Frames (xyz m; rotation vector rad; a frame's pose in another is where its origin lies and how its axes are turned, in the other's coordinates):
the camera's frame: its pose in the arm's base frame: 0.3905 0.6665 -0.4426 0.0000 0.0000 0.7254
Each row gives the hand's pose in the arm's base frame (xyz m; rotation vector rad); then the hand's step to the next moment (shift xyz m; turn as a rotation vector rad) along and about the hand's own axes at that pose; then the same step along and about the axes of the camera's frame.
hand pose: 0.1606 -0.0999 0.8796 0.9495 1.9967 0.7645
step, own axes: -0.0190 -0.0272 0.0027 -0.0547 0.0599 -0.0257
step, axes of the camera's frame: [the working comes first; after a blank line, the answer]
step, axes of the arm's base frame: 0.0006 -0.0298 -0.0148 0.0223 -0.0173 0.0803

-0.0193 -0.0227 -0.0148 0.0052 -0.0277 0.0803
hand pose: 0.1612 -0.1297 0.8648 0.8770 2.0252 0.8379
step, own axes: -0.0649 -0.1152 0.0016 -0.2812 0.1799 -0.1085
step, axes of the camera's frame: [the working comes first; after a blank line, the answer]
step, axes of the arm's base frame: -0.0019 -0.1144 -0.0664 0.0965 -0.1530 0.3008

-0.0773 -0.0843 -0.0664 -0.0293 -0.1785 0.3008
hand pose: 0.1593 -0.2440 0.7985 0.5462 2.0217 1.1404
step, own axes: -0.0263 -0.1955 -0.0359 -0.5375 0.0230 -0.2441
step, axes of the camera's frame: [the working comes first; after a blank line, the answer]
step, axes of the arm's base frame: -0.0123 -0.1375 -0.1454 0.1538 -0.4775 0.3120

-0.1004 -0.0947 -0.1454 -0.2017 -0.4593 0.3120
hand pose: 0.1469 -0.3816 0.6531 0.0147 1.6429 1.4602
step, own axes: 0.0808 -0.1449 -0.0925 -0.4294 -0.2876 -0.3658
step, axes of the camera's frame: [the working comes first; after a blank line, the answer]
step, axes of the arm's base frame: -0.0273 -0.0717 -0.1738 0.1805 -0.6068 -0.0128

-0.0680 -0.0356 -0.1738 -0.2675 -0.5737 -0.0128
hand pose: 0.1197 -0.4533 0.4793 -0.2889 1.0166 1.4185
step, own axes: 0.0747 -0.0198 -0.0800 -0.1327 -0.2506 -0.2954
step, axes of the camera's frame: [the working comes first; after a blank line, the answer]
step, axes of the arm's base frame: -0.0271 -0.0105 -0.1074 0.1269 -0.3494 -0.1717

-0.0272 0.0101 -0.1074 -0.1368 -0.3456 -0.1717
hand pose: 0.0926 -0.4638 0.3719 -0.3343 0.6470 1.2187
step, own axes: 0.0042 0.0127 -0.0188 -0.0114 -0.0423 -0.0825
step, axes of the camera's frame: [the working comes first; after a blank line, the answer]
step, axes of the arm's base frame: -0.0163 -0.0033 -0.0159 0.0145 -0.0691 -0.0612

-0.0144 0.0084 -0.0159 -0.0350 -0.0613 -0.0612
